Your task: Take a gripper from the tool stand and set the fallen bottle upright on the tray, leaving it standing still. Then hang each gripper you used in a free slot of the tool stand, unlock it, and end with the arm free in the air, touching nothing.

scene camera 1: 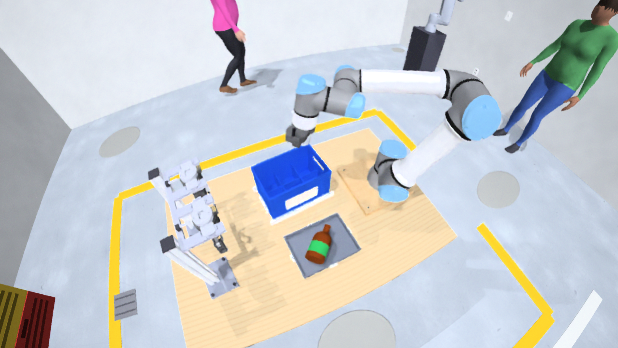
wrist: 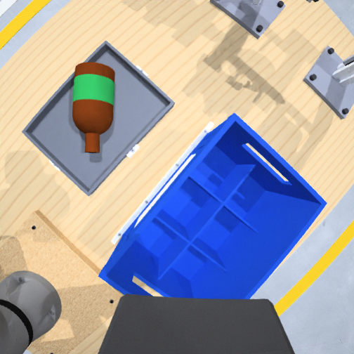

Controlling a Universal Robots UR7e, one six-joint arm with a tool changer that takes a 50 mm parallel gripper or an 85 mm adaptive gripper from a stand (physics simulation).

I see a gripper (scene camera 1: 204, 217) and a tool stand (scene camera 1: 219, 278).
